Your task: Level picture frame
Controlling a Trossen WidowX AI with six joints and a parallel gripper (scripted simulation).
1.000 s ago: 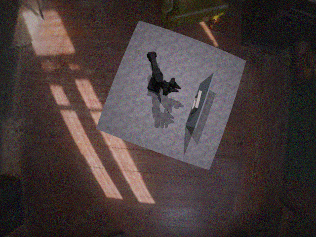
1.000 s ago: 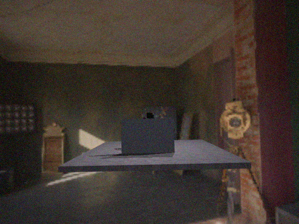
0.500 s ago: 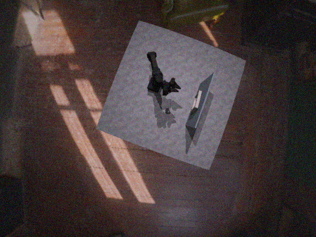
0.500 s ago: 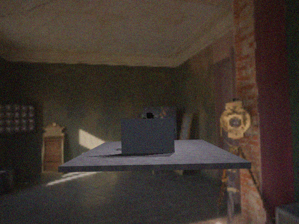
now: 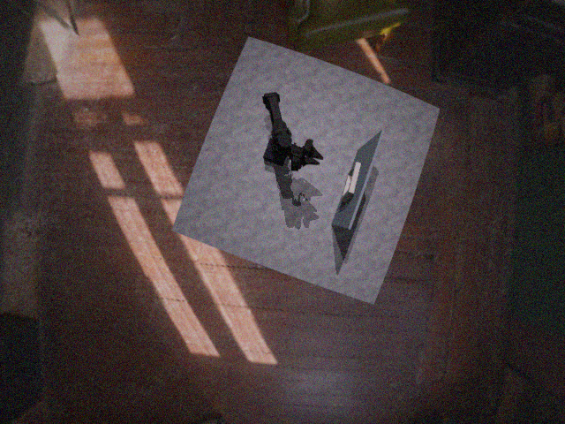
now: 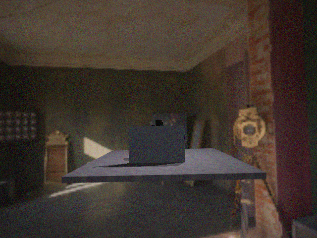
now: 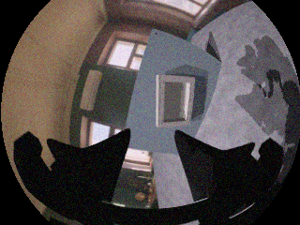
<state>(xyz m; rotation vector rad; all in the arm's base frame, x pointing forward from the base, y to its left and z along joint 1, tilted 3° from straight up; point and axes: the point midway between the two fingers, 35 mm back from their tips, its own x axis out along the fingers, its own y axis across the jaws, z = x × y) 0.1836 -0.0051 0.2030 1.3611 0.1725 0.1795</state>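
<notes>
Now: gripper tip 190 mm short of the picture frame, 20 mm to the right of it and 90 mm above it. Also, from my gripper tip: wall panel: 200 mm ahead, 30 mm to the left, 100 mm below.
</notes>
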